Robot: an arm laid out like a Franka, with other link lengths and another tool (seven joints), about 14 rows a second.
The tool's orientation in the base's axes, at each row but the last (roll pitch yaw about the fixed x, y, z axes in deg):
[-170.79, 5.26, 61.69]
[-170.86, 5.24, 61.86]
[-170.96, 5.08, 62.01]
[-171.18, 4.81, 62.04]
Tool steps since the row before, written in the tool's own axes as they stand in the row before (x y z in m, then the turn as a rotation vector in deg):
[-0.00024, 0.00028, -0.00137, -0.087, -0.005, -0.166]
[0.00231, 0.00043, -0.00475, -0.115, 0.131, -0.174]
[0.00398, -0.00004, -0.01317, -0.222, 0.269, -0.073]
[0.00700, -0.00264, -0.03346, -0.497, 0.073, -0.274]
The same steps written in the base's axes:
[0.00038, -0.00034, 0.00132, -0.015, -0.073, 0.172]
[0.00232, 0.00184, 0.00439, 0.091, -0.163, 0.161]
[0.00419, 0.00357, 0.01261, 0.142, -0.323, 0.049]
[0.00681, 0.00746, 0.03276, -0.121, -0.472, 0.300]

